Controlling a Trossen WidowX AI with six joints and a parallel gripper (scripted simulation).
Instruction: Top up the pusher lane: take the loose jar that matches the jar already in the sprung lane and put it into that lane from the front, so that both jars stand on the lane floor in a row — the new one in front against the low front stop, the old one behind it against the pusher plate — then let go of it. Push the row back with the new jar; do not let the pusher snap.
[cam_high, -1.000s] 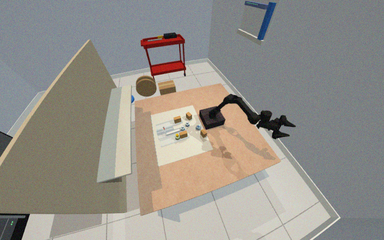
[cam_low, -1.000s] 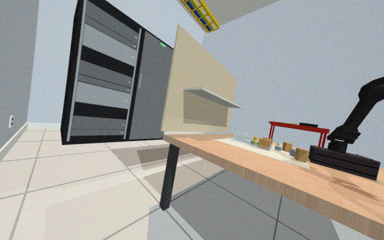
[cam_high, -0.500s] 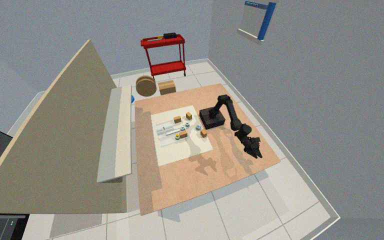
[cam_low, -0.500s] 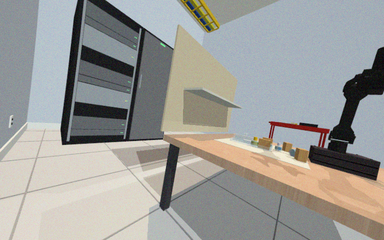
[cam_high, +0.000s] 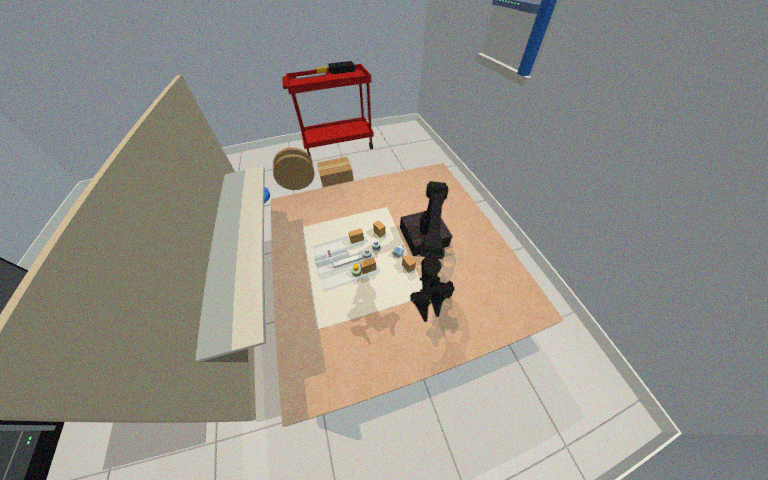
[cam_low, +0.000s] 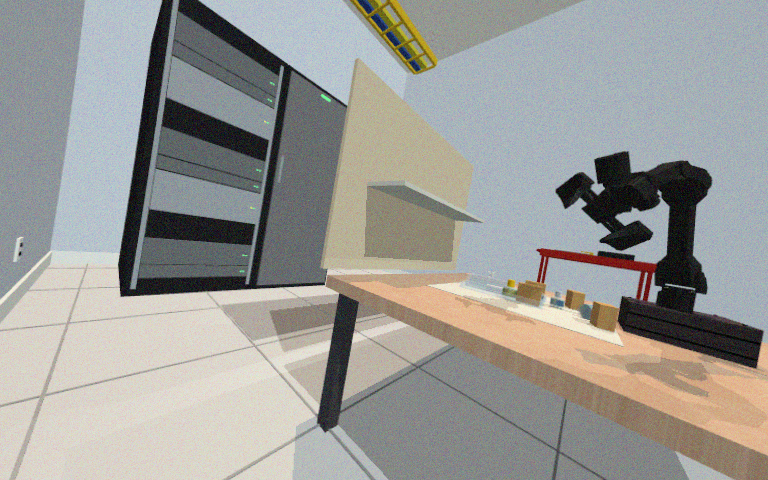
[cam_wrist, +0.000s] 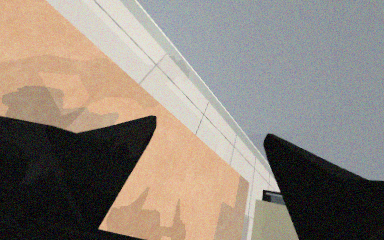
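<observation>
Now: gripper tip 47 cm to the left of the bluish jar, 23 cm above it and 4 cm short of it. From my gripper tip the other things lie so: lane 44 cm to the right, 37 cm ahead, 24 cm below.
</observation>
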